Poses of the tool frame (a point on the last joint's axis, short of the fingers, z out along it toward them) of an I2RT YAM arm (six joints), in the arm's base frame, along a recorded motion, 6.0 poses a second.
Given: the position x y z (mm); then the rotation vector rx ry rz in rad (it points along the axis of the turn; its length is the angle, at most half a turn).
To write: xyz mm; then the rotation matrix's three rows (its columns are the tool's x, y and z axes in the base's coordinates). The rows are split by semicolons. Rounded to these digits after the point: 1 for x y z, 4 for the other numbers.
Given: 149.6, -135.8, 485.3, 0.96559, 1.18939, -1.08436
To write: 149.6, -135.8, 485.3; 0.0431, 0.9751, 0.2174; -0.1266, 0.2212, -0.9670; -0.9910, 0.0141, 0.1330
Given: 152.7, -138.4, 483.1, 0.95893, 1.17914, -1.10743
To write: 152.7, -138.4, 483.1; 0.0345, 0.9781, 0.2054; -0.1437, 0.2082, -0.9675; -0.9890, 0.0039, 0.1477
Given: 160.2, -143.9, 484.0, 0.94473, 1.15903, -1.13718
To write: 160.2, -143.9, 484.0; 0.0266, 0.9812, 0.1913; -0.1726, 0.1930, -0.9659; -0.9846, -0.0074, 0.1745
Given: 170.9, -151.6, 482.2, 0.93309, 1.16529, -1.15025
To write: 170.9, -151.6, 482.2; 0.0122, 0.9812, 0.1927; -0.1799, 0.1917, -0.9648; -0.9836, -0.0229, 0.1789
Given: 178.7, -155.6, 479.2, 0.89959, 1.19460, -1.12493
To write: 178.7, -155.6, 479.2; 0.0035, 0.9719, 0.2352; -0.1765, 0.2321, -0.9565; -0.9843, -0.0382, 0.1723
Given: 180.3, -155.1, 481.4, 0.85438, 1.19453, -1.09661
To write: 180.3, -155.1, 481.4; 0.0145, 0.9604, 0.2783; -0.1954, 0.2757, -0.9412; -0.9806, -0.0407, 0.1916
